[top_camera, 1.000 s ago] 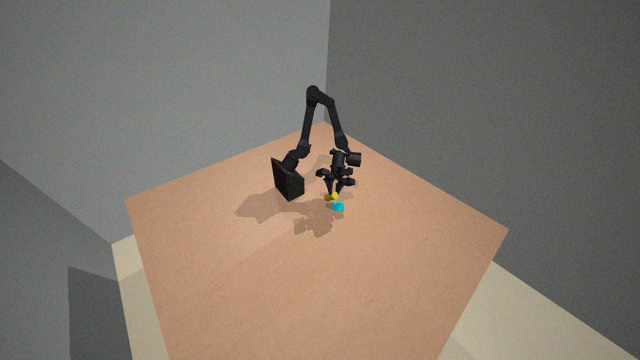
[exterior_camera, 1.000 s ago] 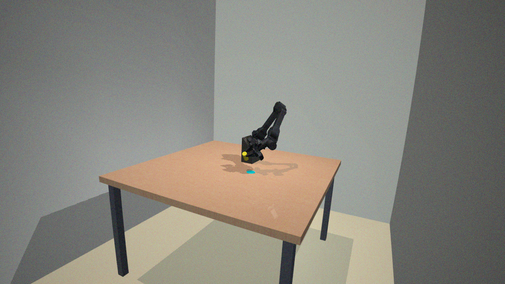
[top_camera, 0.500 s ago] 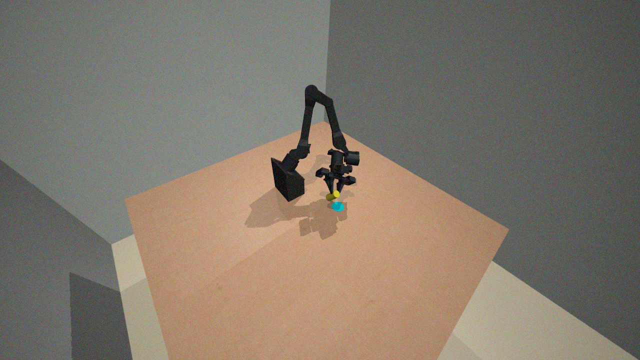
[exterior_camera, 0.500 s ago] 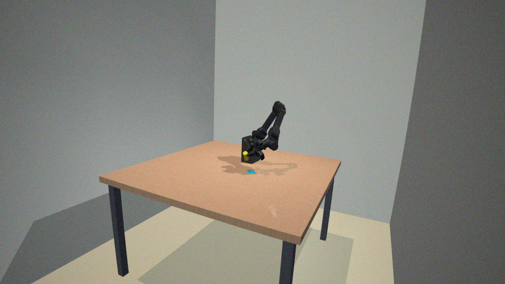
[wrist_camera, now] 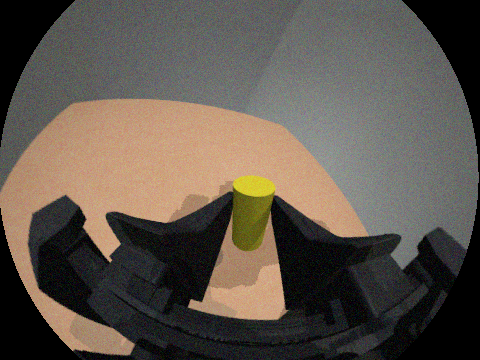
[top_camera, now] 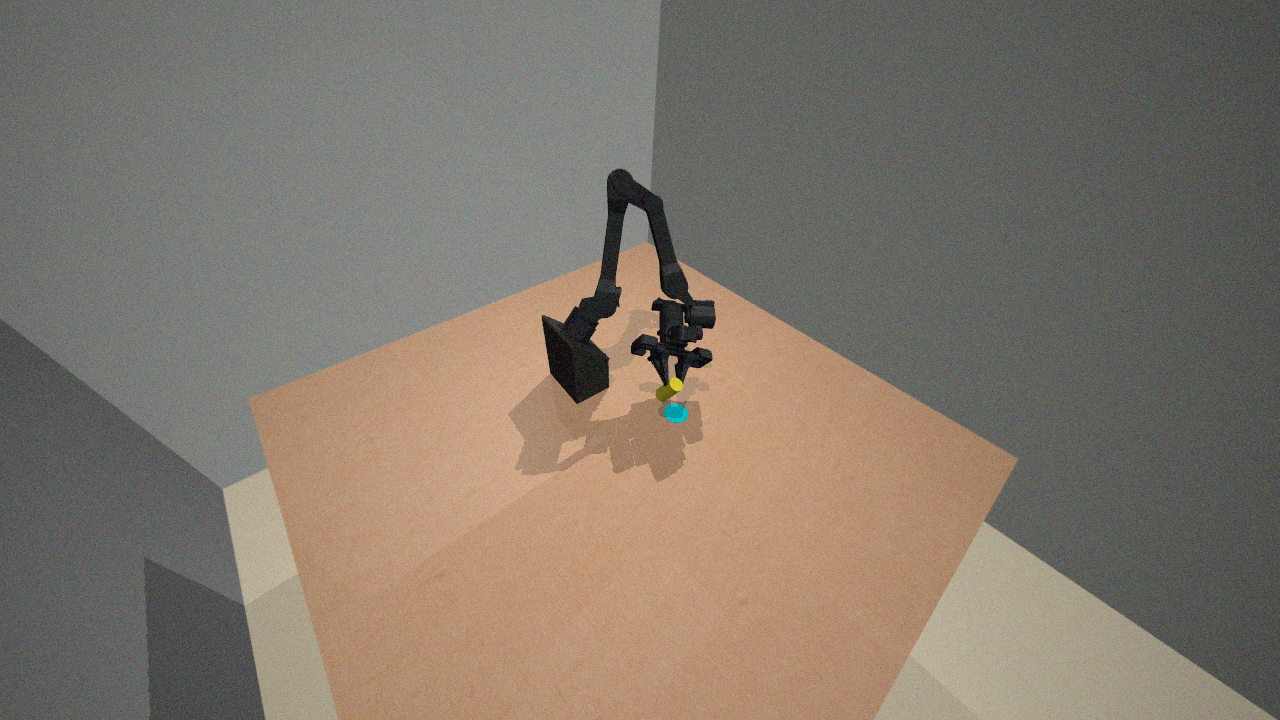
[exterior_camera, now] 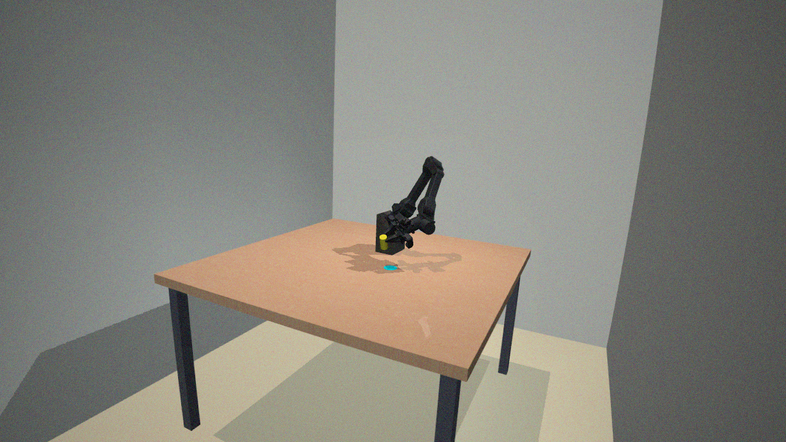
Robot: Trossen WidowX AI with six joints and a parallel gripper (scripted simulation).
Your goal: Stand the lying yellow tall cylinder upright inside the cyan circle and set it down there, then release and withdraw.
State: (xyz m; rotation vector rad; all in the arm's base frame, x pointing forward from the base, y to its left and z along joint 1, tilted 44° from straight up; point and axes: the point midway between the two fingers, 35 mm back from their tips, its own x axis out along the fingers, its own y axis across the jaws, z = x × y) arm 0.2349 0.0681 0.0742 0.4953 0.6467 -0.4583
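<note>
My gripper tip is now 1 cm past the cyan circle, 4 cm to the right of it and 13 cm above it. The rest, counted from my gripper tip: yellow tall cylinder 1 cm behind, 2 cm below.
</note>
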